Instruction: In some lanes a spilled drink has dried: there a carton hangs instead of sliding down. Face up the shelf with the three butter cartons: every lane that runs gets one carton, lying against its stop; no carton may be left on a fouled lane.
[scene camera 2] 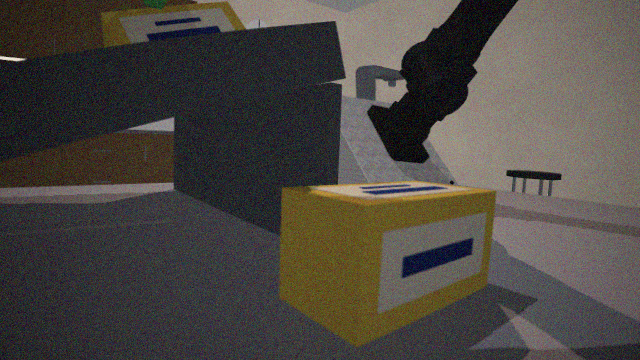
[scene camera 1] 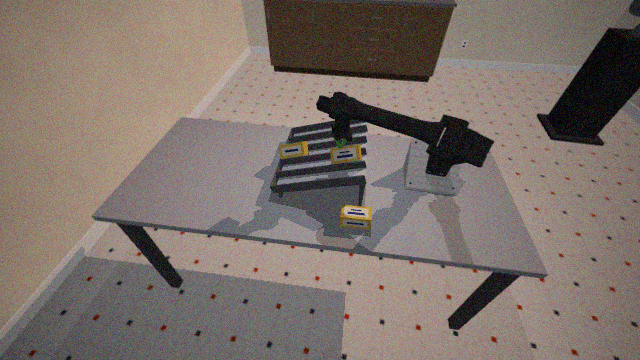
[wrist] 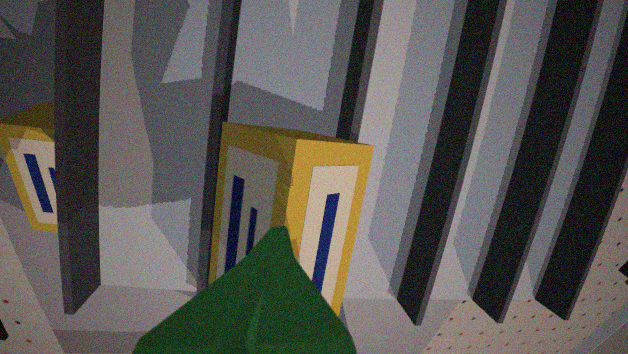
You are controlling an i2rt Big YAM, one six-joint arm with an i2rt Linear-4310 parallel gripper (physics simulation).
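Where they show: gripper, fingertip midpoint: (scene camera 2: 154, 7) (scene camera 1: 340, 147) (wrist: 280, 236); arm's base, origin of the base link: (scene camera 2: 395, 136) (scene camera 1: 437, 162).
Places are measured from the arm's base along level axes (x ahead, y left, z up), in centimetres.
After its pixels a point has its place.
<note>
The sloped shelf (scene camera 1: 320, 185) @[z -0.3, x 48.2, y 25.4 cm] (scene camera 2: 260, 65) @[z 3.1, x 37.7, y 24.6 cm] (wrist: 77, 150) @[z 3.4, x 41.6, y 24.3 cm] has dark dividers and its low end at the left in scene camera 1. One yellow butter carton (scene camera 1: 293, 150) @[z 0.6, x 64.9, y 7.2 cm] lies at the low end of the middle lane; its contact with the stop is unclear. A second carton (scene camera 1: 346, 154) @[z 8.1, x 39.9, y 13.6 cm] (scene camera 2: 175, 27) @[z 8.0, x 41.2, y 13.4 cm] (wrist: 327, 170) @[z 7.7, x 45.7, y 10.0 cm] sits near the high end of the second lane from the front. The third carton (scene camera 1: 356, 217) @[z -4.3, x 31.8, y 35.3 cm] (scene camera 2: 385, 250) @[z -6.6, x 36.6, y 36.2 cm] (wrist: 30, 170) @[z -4.4, x 33.7, y 33.8 cm] stands on the table before the shelf. My gripper (scene camera 1: 340, 143) @[z 9.9, x 42.9, y 11.8 cm] (scene camera 2: 155, 3) @[z 9.9, x 42.9, y 11.8 cm] (wrist: 280, 236) @[z 9.9, x 42.9, y 11.8 cm] is shut and empty, close above the second carton; whether it touches is unclear.
The grey table (scene camera 1: 165, 175) @[z -10.9, x 123.3, y 25.2 cm] carries the shelf, the third carton and the arm's base plate (scene camera 1: 420, 182) @[z -7.4, x 5.9, y 7.0 cm], right of the shelf. The arm reaches over the shelf's high end from the right. A brown cabinet (scene camera 1: 350, 37) stands beyond the table.
</note>
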